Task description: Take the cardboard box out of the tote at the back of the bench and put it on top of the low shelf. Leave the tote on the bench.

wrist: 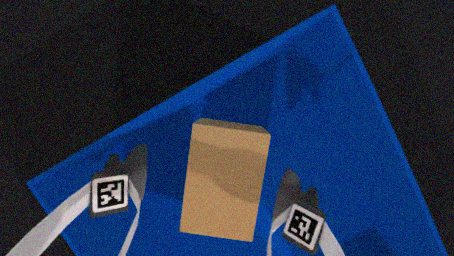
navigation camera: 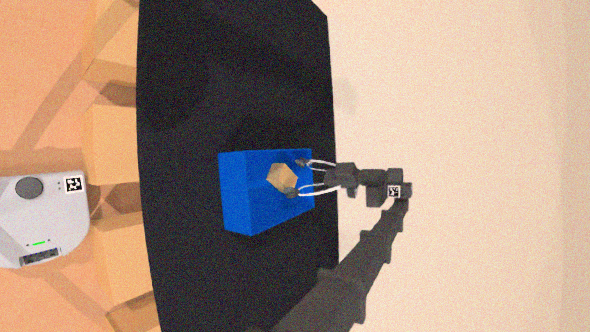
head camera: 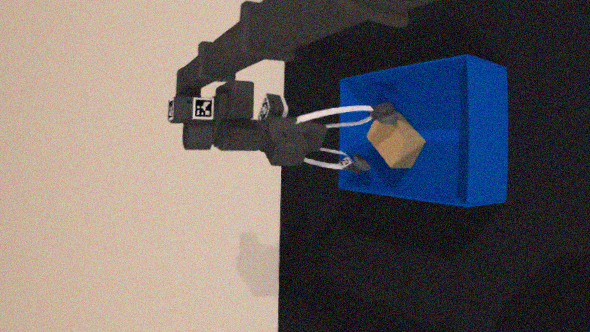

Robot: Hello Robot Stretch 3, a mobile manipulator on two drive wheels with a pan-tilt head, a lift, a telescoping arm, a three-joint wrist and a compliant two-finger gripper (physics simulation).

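Where they show: gripper, fingertip midpoint: (wrist: 214, 174) (navigation camera: 289, 177) (head camera: 382, 140); robot's base at its link origin: (navigation camera: 30, 186).
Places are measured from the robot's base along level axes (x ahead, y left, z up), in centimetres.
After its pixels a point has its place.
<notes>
The cardboard box (head camera: 401, 149) {y -55.5, x -0.6, z 81.4 cm} (navigation camera: 281, 176) {y -56.0, x -1.4, z 81.5 cm} (wrist: 225, 200) {y -58.5, x -2.0, z 81.5 cm} is a plain tan block inside the blue tote (head camera: 487, 135) {y -37.0, x -2.6, z 82.0 cm} (navigation camera: 235, 192) {y -37.0, x -3.0, z 82.0 cm} (wrist: 167, 108) {y -66.7, x -2.6, z 84.8 cm}. The tote stands on the black bench (head camera: 375, 275) {y -67.0, x 24.9, z 76.2 cm} (navigation camera: 200, 280) {y -27.9, x -23.5, z 76.2 cm} (wrist: 75, 60) {y -76.0, x 5.1, z 76.2 cm}. My gripper (head camera: 372, 138) {y -60.7, x -2.2, z 81.3 cm} (navigation camera: 297, 177) {y -60.7, x -2.2, z 81.3 cm} (wrist: 214, 174) {y -60.7, x -2.2, z 81.3 cm} is open over the tote. In the wrist view its fingers are on either side of the box, with a gap on each side. In the head view one fingertip overlaps the box's upper corner; whether they touch is unclear. The low shelf does not show in these views.
The tote's walls surround the box and the fingertips. The dark arm (head camera: 310, 30) {y -29.2, x -8.5, z 114.9 cm} (navigation camera: 345, 285) {y -21.5, x -8.3, z 115.8 cm} reaches past the tote's side to the wrist. In the navigation view, my grey base (navigation camera: 50, 215) {y -4.6, x -10.1, z 16.0 cm} and several tan blocky shapes (navigation camera: 115, 145) {y -26.2, x 13.0, z 27.1 cm} are along the bench's near side.
</notes>
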